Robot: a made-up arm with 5 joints. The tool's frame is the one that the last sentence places.
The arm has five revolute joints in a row. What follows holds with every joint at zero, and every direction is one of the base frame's. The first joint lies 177 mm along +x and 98 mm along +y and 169 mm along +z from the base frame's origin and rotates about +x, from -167.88 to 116.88 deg. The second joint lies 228 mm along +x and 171 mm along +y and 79 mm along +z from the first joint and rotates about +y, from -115.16 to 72.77 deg. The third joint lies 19 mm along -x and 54 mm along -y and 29 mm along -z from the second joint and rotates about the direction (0.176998, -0.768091, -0.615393), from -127.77 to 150.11 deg. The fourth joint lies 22 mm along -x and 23 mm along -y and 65 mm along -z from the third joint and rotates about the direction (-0.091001, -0.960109, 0.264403), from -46.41 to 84.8 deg. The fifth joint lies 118 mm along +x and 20 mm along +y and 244 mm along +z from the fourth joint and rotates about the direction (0.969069, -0.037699, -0.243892), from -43.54 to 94.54 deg. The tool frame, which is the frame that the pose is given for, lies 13 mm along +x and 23 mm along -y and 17 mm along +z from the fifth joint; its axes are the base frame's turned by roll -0.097, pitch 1.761 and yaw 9.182 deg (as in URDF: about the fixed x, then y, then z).
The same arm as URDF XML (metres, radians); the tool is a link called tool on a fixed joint. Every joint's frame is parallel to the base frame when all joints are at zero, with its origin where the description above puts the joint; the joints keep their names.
<robot name="arm">
  <link name="base"/>
  <link name="link1"/>
  <link name="link2"/>
  <link name="link3"/>
  <link name="link4"/>
  <link name="link5"/>
  <link name="tool"/>
  <joint name="joint 1" type="revolute">
    <parent link="base"/>
    <child link="link1"/>
    <origin xyz="0.1770 0.0980 0.1690"/>
    <axis xyz="1 0 0"/>
    <limit lower="-2.9301" upper="2.0399"/>
  </joint>
  <joint name="joint 2" type="revolute">
    <parent link="link1"/>
    <child link="link2"/>
    <origin xyz="0.2280 0.1710 0.0790"/>
    <axis xyz="0 1 0"/>
    <limit lower="-2.0099" upper="1.2701"/>
  </joint>
  <joint name="joint 3" type="revolute">
    <parent link="link2"/>
    <child link="link3"/>
    <origin xyz="-0.0190 -0.0540 -0.0290"/>
    <axis xyz="0.176998 -0.768091 -0.615393"/>
    <limit lower="-2.2300" upper="2.6199"/>
  </joint>
  <joint name="joint 4" type="revolute">
    <parent link="link3"/>
    <child link="link4"/>
    <origin xyz="-0.0220 -0.0230 -0.0650"/>
    <axis xyz="-0.091001 -0.960109 0.264403"/>
    <limit lower="-0.8100" upper="1.4800"/>
  </joint>
  <joint name="joint 5" type="revolute">
    <parent link="link4"/>
    <child link="link5"/>
    <origin xyz="0.1180 0.0200 0.2440"/>
    <axis xyz="0.969069 -0.037699 -0.243892"/>
    <limit lower="-0.7599" upper="1.6500"/>
  </joint>
  <joint name="tool_fixed" type="fixed">
    <parent link="link5"/>
    <child link="tool"/>
    <origin xyz="0.0130 -0.0230 0.0170" rpy="-0.0017 0.0307 0.1603"/>
  </joint>
</robot>

